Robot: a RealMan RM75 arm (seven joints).
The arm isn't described. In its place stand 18 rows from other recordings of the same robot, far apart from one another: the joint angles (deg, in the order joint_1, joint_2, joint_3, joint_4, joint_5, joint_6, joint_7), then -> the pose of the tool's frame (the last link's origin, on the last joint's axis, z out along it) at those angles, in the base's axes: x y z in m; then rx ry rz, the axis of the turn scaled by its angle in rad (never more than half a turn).
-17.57, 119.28, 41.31, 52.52, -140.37, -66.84, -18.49 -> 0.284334 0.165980 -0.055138 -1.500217 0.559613 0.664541
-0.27, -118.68, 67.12, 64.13, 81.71, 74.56, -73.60 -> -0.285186 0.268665 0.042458 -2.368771 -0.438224 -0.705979
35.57, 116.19, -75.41, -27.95, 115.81, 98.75, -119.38 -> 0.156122 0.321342 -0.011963 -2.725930 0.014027 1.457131
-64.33, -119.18, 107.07, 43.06, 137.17, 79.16, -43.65 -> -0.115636 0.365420 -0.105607 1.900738 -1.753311 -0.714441
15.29, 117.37, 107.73, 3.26, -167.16, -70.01, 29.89 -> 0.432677 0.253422 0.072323 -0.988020 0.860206 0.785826
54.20, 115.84, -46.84, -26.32, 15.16, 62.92, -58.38 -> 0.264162 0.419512 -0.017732 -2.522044 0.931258 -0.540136
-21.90, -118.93, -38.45, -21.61, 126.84, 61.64, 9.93 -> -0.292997 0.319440 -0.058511 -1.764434 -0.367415 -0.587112
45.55, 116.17, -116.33, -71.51, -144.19, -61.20, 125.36 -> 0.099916 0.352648 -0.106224 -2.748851 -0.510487 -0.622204
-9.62, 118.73, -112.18, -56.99, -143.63, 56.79, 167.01 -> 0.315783 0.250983 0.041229 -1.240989 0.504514 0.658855
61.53, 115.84, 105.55, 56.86, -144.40, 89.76, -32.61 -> 0.075879 0.414097 -0.009572 -2.733432 0.771678 -0.494510
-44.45, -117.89, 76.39, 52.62, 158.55, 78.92, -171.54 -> -0.227588 0.388713 -0.017357 -2.110536 -1.472735 0.576450
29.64, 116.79, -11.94, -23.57, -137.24, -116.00, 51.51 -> 0.274940 0.248602 0.006310 -2.855253 0.262805 1.124217
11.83, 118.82, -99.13, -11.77, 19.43, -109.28, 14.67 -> 0.309094 0.232087 0.070093 -1.231374 0.056049 1.143201
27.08, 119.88, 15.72, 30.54, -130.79, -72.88, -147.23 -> 0.183858 0.269237 -0.119764 -0.754837 -1.839036 -0.516509
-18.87, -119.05, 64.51, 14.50, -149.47, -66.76, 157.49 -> -0.347927 0.318474 0.018222 -1.684465 -0.489395 -0.700376
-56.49, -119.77, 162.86, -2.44, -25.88, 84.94, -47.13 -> -0.126470 0.363138 -0.082881 -2.754334 -0.099816 -1.155541
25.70, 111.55, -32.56, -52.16, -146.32, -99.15, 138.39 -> 0.349614 0.286906 0.089464 -2.137761 1.957441 0.052862
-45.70, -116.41, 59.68, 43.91, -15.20, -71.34, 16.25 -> -0.271989 0.406842 0.013720 -1.990864 -1.531595 0.450189
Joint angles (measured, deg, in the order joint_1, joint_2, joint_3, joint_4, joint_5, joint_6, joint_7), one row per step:
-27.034 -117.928 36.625 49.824 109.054 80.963 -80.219
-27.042 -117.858 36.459 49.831 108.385 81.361 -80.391
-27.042 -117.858 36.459 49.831 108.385 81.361 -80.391
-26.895 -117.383 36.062 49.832 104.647 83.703 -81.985
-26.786 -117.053 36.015 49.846 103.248 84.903 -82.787
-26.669 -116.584 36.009 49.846 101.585 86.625 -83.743
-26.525 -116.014 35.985 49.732 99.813 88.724 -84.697
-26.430 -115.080 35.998 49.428 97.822 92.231 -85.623
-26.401 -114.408 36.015 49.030 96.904 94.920 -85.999
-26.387 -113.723 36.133 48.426 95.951 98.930 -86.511
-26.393 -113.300 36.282 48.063 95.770 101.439 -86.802
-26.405 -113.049 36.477 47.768 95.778 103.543 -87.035
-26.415 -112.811 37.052 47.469 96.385 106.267 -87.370
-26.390 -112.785 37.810 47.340 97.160 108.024 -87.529
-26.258 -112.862 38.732 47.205 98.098 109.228 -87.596
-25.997 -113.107 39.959 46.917 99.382 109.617 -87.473
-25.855 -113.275 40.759 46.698 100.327 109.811 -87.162
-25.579 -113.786 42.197 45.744 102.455 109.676 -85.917
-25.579 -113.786 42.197 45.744 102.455 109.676 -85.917
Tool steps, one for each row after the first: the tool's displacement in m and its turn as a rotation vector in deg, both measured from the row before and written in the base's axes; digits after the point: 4 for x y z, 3 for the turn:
0.0014 0.0000 0.0017 0.196 -0.770 -0.212
0.0000 0.0000 0.0000 0.000 0.000 0.000
0.0074 -0.0014 0.0084 0.395 -4.410 -0.964
0.0027 -0.0013 0.0038 -0.169 -1.655 -0.487
0.0035 -0.0021 0.0047 -0.435 -1.934 -0.846
0.0036 -0.0030 0.0051 -0.651 -2.049 -1.092
0.0050 -0.0054 0.0064 -1.447 -2.230 -2.191
0.0027 -0.0047 0.0032 -1.400 -1.128 -1.723
0.0041 -0.0077 0.0020 -2.512 -1.538 -2.567
0.0019 -0.0052 0.0005 -1.845 -0.574 -1.562
0.0016 -0.0046 -0.0005 -1.735 -0.408 -1.304
0.0016 -0.0066 -0.0027 -2.880 0.020 -1.637
0.0009 -0.0050 -0.0039 -2.395 0.404 -1.117
-0.0001 -0.0045 -0.0050 -2.254 0.648 -0.683
-0.0017 -0.0040 -0.0076 -2.191 1.051 -0.075
-0.0013 -0.0026 -0.0051 -1.329 0.812 -0.177
-0.0038 -0.0051 -0.0122 -2.299 1.580 -0.133
0.0000 0.0000 0.0000 0.000 0.000 0.000

